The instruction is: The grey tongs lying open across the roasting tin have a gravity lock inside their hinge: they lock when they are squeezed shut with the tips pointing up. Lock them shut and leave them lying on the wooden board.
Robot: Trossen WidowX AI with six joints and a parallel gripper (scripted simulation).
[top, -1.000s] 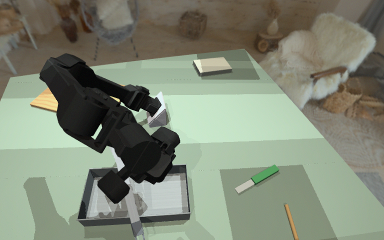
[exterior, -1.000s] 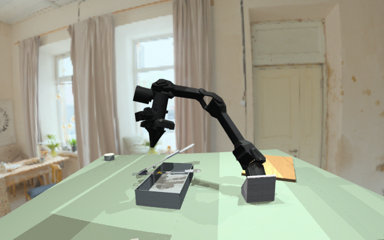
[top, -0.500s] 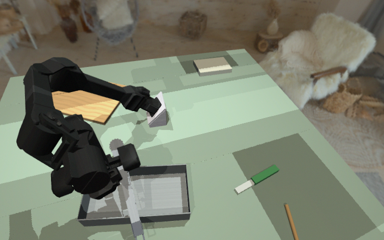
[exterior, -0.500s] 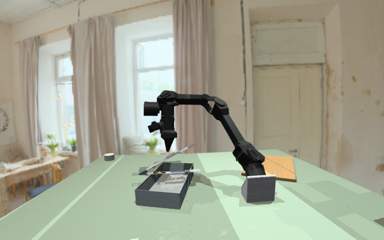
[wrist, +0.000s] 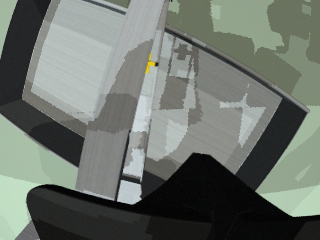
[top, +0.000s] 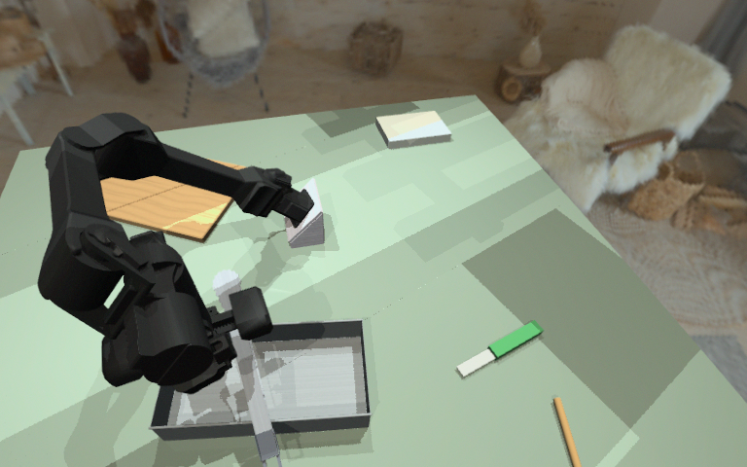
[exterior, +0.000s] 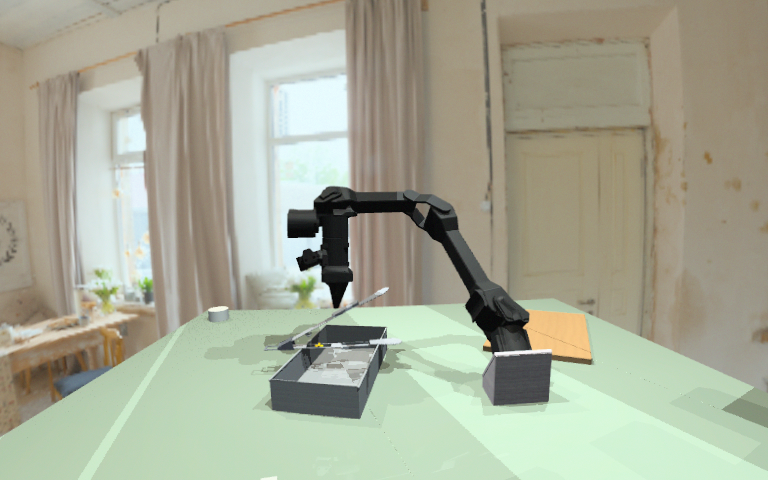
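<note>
Now: the yellow lock piece 7 cm below my gripper tip, 5 cm to the left of it and 4 cm ahead of it. The rest, counted from my gripper tip: dark roasting tin: 10 cm below, 7 cm to the left; then wooden board: 55 cm behind, 12 cm below, 5 cm to the right; then cream block: 62 cm to the left, 55 cm behind, 11 cm below.
</note>
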